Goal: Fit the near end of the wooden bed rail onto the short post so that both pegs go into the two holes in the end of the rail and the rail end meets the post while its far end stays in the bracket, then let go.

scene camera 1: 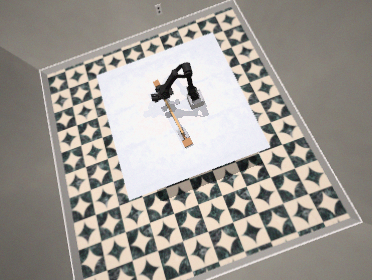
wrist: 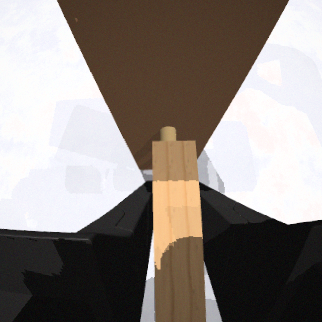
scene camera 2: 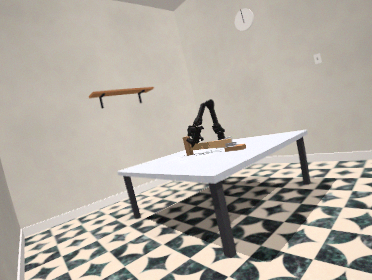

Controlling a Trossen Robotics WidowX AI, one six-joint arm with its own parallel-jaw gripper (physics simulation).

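Seen in the pictures: gripper, between the fingertips: (wrist: 170,187) (scene camera 2: 192,147); arm's base, origin of its link: (scene camera 1: 194,96) (scene camera 2: 221,138).
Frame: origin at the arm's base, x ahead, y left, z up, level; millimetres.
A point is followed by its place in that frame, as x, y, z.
The wooden rail (scene camera 1: 174,116) @[231, 120, 17] (scene camera 2: 216,144) @[240, 146, -14] (wrist: 178,215) @[267, -121, 19] runs across the table. My gripper (scene camera 1: 162,95) @[271, -136, -10] (scene camera 2: 192,142) @[271, -136, -10] (wrist: 170,187) @[271, -136, -10] is shut on the rail close to its near end, one finger on each side. The short post (scene camera 1: 156,82) @[277, -193, 100] (scene camera 2: 187,145) @[302, -168, 17] (wrist: 172,60) @[275, -163, 49] stands upright in front of that end. In the wrist view one pale round peg (wrist: 168,133) @[275, -159, 8] shows between the post and the rail end, so they are apart by a small gap. The other peg and both holes are hidden. The rail's far end is at the bracket (scene camera 1: 184,135) (scene camera 2: 231,144); its exact seating is too small to tell.
A wooden block (scene camera 1: 187,143) @[203, 373, -44] (scene camera 2: 238,147) @[238, 370, -57] lies at the bracket end, on the white table (scene camera 1: 140,170) @[679, 453, -80] (scene camera 2: 170,169) @[749, 150, -80]. The arm's base (scene camera 1: 197,101) @[-7, 53, 1] (scene camera 2: 220,135) @[26, 16, 37] stands beside the rail. A wall shelf (scene camera 2: 121,92) hangs far behind.
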